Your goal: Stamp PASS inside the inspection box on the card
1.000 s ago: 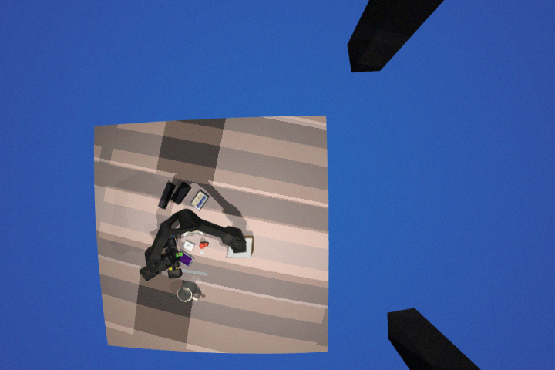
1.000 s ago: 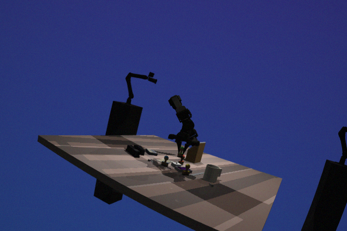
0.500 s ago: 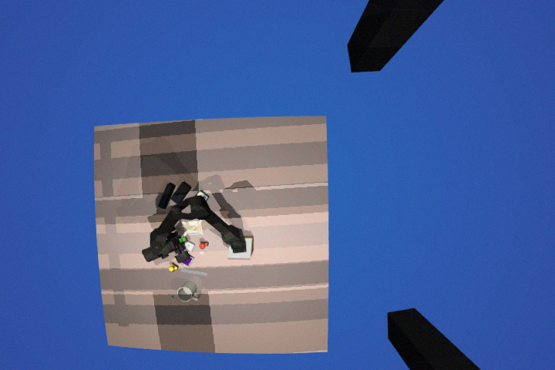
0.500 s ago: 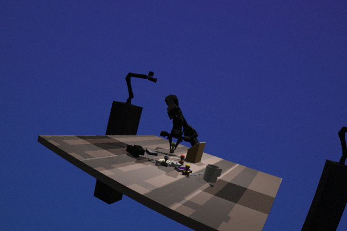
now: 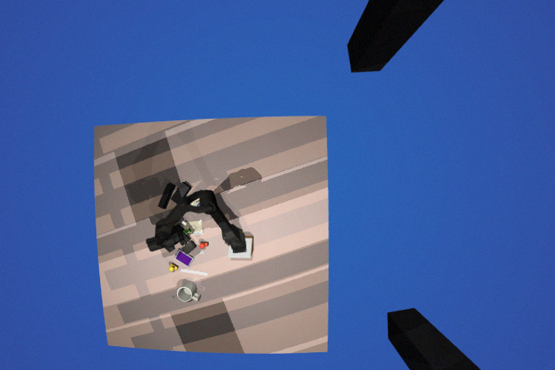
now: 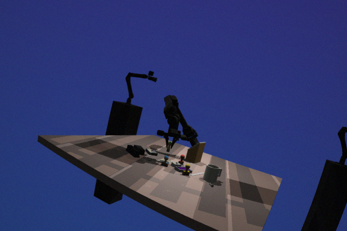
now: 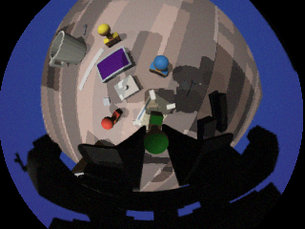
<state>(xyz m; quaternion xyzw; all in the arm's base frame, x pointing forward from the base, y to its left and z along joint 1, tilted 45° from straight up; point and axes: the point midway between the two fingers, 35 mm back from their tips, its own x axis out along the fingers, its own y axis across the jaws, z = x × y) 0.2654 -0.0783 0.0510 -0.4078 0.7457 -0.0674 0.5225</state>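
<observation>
Now: gripper tip 10 mm past the pale card, 10 mm to the left of it and 90 mm above it. Round my gripper tip: green-knobbed stamp (right at my gripper tip); red-knobbed stamp (60 mm behind, 80 mm to the left, 70 mm below); blue-knobbed stamp (100 mm ahead, 40 mm to the left, 70 mm below).
</observation>
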